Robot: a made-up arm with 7 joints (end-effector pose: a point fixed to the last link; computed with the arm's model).
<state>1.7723 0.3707 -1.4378 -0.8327 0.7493 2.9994 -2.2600</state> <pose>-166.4 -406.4 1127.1 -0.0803 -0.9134 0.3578 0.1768</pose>
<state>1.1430 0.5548 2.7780 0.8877 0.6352 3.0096 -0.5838</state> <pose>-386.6 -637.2 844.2 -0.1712 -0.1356 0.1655 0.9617</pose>
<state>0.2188 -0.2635 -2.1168 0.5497 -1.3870 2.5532 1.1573</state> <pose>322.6 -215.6 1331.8 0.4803 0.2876 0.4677 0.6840</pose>
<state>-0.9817 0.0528 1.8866 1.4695 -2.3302 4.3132 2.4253</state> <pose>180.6 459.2 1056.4 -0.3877 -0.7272 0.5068 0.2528</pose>
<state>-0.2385 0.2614 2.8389 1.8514 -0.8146 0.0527 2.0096</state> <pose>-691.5 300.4 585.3 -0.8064 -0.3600 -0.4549 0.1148</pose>
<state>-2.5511 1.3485 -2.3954 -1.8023 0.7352 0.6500 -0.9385</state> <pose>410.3 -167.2 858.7 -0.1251 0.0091 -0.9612 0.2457</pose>
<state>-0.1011 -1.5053 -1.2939 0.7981 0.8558 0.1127 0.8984</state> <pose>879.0 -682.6 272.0 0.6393 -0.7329 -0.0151 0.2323</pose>
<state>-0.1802 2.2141 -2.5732 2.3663 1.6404 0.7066 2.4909</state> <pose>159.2 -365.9 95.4 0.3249 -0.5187 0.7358 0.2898</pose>
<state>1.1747 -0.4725 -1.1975 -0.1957 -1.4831 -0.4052 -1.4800</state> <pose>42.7 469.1 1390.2 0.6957 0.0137 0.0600 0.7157</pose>
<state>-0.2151 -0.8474 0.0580 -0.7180 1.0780 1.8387 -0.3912</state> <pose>434.9 -254.4 1232.2 0.0574 0.1265 -0.9601 0.2425</pose>
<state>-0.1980 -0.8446 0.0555 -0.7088 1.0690 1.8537 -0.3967</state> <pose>440.7 -246.4 1231.6 0.0589 0.1313 -0.9595 0.2421</pose>
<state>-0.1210 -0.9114 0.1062 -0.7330 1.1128 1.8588 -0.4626</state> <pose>507.8 -233.1 1195.9 0.0361 0.1675 -0.9450 0.2787</pose>
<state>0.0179 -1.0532 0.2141 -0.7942 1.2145 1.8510 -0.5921</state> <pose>633.3 -192.6 1111.5 -0.0191 0.2328 -0.9086 0.3464</pose>
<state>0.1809 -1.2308 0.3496 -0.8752 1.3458 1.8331 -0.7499</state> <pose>764.8 -113.0 987.5 -0.0952 0.3020 -0.8540 0.4129</pose>
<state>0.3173 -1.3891 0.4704 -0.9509 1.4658 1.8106 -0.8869</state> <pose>852.2 -26.8 863.0 -0.1643 0.3515 -0.8017 0.4547</pose>
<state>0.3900 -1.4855 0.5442 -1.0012 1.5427 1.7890 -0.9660</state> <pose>890.1 21.0 783.2 -0.2020 0.3755 -0.7713 0.4726</pose>
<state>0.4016 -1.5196 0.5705 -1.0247 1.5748 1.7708 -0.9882</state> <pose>900.3 23.7 756.5 -0.2082 0.3813 -0.7633 0.4782</pose>
